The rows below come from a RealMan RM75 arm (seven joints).
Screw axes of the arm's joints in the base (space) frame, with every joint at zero. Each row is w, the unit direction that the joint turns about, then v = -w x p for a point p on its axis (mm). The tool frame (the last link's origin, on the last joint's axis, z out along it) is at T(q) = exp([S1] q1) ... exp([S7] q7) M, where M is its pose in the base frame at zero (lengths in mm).
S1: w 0 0 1 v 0 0 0
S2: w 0 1 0 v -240.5 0 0
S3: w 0 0 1 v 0 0 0
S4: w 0 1 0 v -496.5 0 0
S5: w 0 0 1 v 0 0 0
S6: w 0 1 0 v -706.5 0 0
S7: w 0 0 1 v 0 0 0
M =
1 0 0 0
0 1 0 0
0 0 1 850.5
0 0 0 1
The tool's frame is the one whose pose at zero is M.
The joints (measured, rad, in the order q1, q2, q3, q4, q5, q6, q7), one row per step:
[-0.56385, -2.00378, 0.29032, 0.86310, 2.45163, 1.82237, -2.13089]
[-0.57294, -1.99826, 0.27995, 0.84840, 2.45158, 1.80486, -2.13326]
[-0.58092, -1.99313, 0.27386, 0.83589, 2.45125, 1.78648, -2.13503]
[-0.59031, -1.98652, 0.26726, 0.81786, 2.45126, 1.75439, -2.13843]
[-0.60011, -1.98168, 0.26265, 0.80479, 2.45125, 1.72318, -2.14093]
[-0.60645, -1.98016, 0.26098, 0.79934, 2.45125, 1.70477, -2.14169]
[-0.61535, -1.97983, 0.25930, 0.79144, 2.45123, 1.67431, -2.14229]
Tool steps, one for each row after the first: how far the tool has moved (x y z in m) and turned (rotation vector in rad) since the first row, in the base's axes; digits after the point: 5 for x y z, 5 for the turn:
[-0.00013, 0.00425, 0.00085, 0.01484, -0.00300, 0.00757]
[-0.00031, 0.00839, 0.00162, 0.02844, -0.00224, 0.01357]
[-0.00151, 0.01422, 0.00235, 0.04968, 0.00215, 0.02652]
[-0.00208, 0.02019, 0.00318, 0.07100, 0.00939, 0.03589]
[-0.00195, 0.02388, 0.00348, 0.08359, 0.01493, 0.03926]
[-0.00190, 0.02936, 0.00320, 0.10317, 0.02390, 0.04519]

